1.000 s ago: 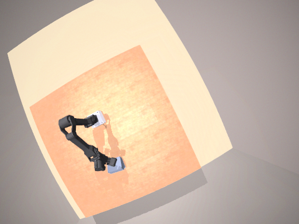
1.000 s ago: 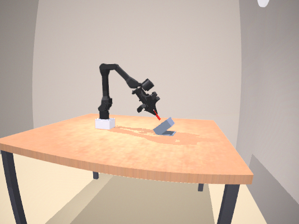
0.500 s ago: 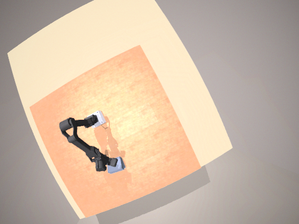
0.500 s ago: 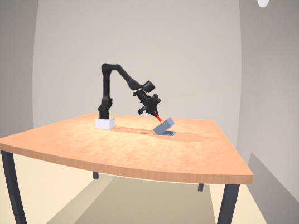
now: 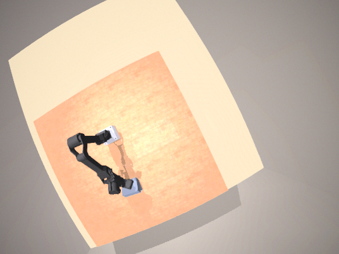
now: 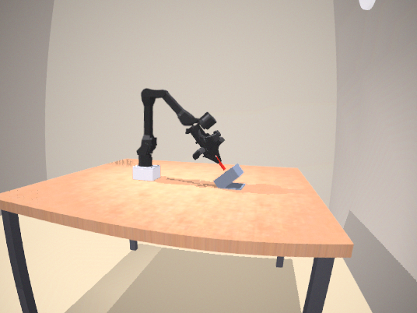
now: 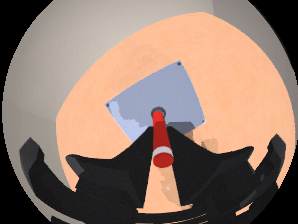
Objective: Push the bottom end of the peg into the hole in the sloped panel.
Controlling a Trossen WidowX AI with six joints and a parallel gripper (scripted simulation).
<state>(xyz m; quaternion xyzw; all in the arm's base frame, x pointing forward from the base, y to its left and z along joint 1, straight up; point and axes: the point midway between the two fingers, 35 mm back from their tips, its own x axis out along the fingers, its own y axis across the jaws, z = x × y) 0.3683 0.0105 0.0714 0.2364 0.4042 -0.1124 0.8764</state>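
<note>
Now: gripper tip 50 mm short of the sloped panel and 60 mm above it. From my gripper tip the other things lie so: red peg: 10 mm behind, 10 mm above.
</note>
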